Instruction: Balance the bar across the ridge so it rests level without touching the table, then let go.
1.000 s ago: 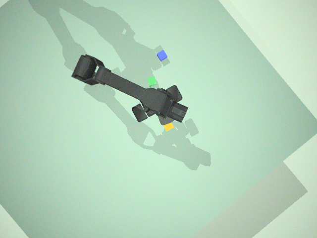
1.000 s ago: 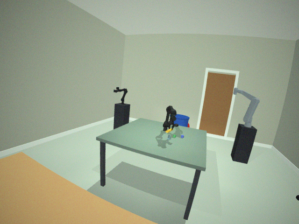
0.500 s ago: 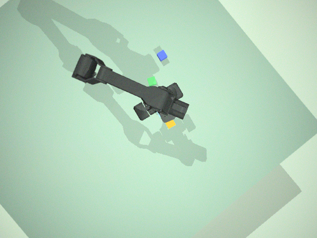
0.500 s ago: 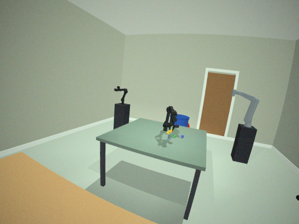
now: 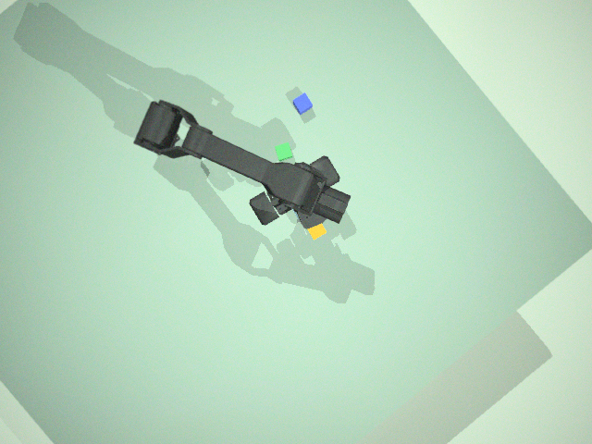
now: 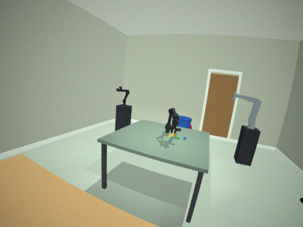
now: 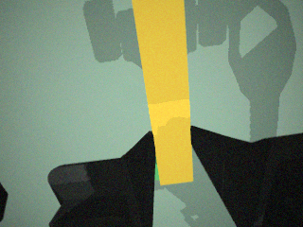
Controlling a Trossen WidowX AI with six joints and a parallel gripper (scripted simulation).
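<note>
The green cube is 90 mm behind my gripper tip, 40 mm to the left of it and 70 mm below it. Also, from my gripper tip: blue cube 150 mm behind, 150 mm to the left, 70 mm below; yellow bar 30 mm ahead.
</note>
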